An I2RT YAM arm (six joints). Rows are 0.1 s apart.
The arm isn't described. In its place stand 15 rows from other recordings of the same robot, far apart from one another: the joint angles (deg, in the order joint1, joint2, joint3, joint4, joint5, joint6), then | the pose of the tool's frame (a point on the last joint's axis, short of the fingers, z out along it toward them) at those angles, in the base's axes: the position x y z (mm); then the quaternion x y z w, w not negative.
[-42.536, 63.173, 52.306, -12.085, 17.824, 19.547] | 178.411 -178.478 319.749 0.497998 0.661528 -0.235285 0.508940
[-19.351, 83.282, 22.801, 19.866, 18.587, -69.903] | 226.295 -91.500 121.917 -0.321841 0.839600 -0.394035 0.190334
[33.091, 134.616, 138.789, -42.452, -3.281, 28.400] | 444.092 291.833 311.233 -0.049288 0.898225 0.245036 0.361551
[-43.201, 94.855, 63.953, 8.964, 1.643, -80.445] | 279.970 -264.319 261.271 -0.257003 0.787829 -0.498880 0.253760
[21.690, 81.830, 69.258, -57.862, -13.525, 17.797] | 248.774 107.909 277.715 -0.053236 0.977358 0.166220 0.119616
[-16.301, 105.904, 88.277, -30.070, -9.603, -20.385] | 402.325 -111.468 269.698 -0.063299 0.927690 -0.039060 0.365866
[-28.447, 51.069, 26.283, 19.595, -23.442, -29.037] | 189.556 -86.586 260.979 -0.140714 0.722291 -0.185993 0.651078
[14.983, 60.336, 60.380, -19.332, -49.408, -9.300] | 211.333 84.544 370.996 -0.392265 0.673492 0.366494 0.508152
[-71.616, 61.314, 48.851, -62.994, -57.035, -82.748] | 81.612 -150.859 260.433 -0.144683 0.861634 -0.003375 0.486459
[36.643, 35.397, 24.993, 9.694, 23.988, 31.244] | 139.521 85.742 279.870 0.113091 0.702048 0.261156 0.652792
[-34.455, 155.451, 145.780, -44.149, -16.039, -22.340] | 480.199 -317.548 153.829 0.056252 0.940590 -0.029574 0.333545
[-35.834, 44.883, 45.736, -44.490, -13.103, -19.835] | 130.930 -84.593 288.443 0.082617 0.910623 -0.089851 0.394800
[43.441, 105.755, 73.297, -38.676, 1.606, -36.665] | 266.465 250.972 183.025 -0.632974 0.756503 -0.004116 0.164409
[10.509, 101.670, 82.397, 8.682, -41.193, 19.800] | 412.164 100.303 329.290 -0.165664 0.736008 0.417563 0.506447
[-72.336, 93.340, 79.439, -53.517, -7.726, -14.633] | 104.567 -312.591 275.537 0.460573 0.863335 -0.086494 0.187201
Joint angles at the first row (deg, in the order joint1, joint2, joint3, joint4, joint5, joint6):
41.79 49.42 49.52 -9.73 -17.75 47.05
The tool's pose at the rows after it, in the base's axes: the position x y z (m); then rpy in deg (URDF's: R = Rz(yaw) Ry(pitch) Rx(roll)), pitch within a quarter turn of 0, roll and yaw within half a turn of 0:
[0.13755 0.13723 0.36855 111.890 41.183 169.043]
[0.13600 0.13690 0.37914 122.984 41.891 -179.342]
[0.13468 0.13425 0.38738 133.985 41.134 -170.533]
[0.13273 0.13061 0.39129 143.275 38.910 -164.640]
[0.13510 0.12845 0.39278 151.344 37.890 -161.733]
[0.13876 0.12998 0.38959 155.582 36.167 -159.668]
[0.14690 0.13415 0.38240 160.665 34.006 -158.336]
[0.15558 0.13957 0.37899 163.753 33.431 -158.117]
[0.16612 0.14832 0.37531 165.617 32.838 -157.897]
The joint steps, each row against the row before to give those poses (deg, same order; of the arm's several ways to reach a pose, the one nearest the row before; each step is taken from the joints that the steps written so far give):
-0.84 1.50 6.74 -13.26 -4.54 -7.25
-0.05 3.13 7.18 -12.72 -1.63 -8.06
-0.03 2.87 6.35 -11.53 1.83 -6.68
0.15 2.13 4.50 -9.20 3.37 -4.22
-0.03 1.82 2.80 -5.20 5.18 -2.56
0.03 1.62 0.98 -2.51 2.18 -1.37
-0.03 2.39 0.47 -1.67 3.44 -0.83
0.02 2.20 0.73 0.06 2.70 -0.15
0.17 2.79 1.01 0.72 1.60 0.04

